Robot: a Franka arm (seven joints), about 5 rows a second.
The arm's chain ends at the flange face. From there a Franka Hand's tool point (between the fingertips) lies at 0.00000 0.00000 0.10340 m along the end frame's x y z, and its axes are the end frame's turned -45 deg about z.
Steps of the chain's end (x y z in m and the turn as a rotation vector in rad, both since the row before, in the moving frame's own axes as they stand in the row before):
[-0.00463, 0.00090, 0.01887, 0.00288, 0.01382, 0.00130]
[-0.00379, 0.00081, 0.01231, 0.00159, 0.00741, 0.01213]
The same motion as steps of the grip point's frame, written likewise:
[-0.00269, -0.00184, 0.01886, -0.00774, 0.01181, 0.00130]
[-0.00260, -0.00168, 0.01231, -0.00412, 0.00636, 0.01213]

